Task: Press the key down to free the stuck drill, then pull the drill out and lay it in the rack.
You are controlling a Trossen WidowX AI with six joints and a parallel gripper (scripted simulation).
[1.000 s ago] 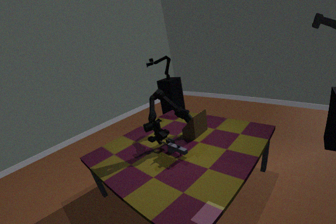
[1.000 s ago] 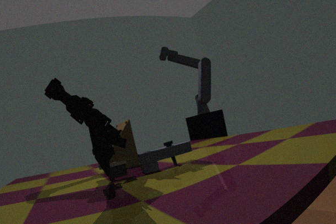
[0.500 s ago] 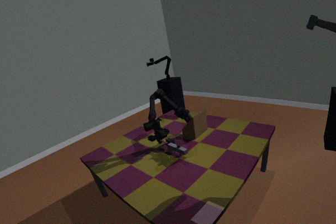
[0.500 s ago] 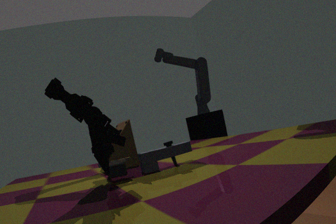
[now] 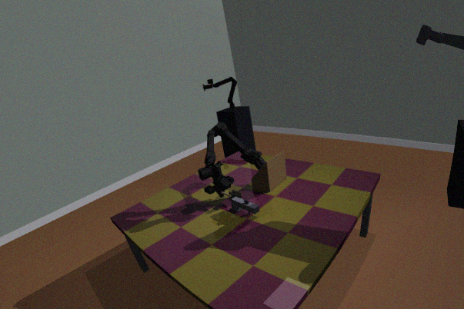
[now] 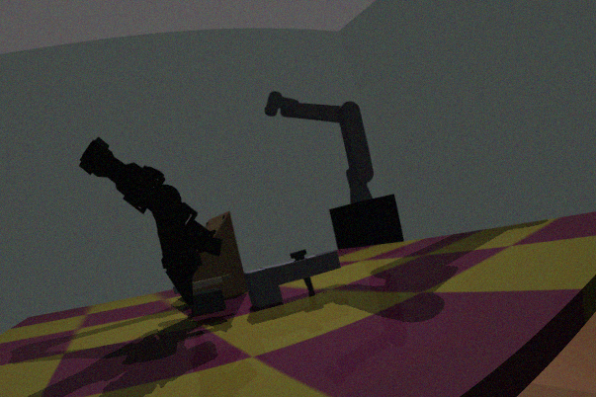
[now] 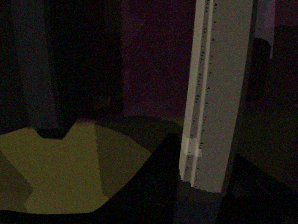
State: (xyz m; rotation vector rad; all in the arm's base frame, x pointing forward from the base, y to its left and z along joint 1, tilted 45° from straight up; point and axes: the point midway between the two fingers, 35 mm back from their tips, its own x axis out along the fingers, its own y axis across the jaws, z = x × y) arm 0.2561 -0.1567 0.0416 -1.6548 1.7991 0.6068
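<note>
Now: gripper tip 60 mm past the dark box, 50 mm to the right of it and 10 mm above it. Also, from my gripper tip: dark key: 230 mm to the left, 40 mm ahead, 20 mm above.
</note>
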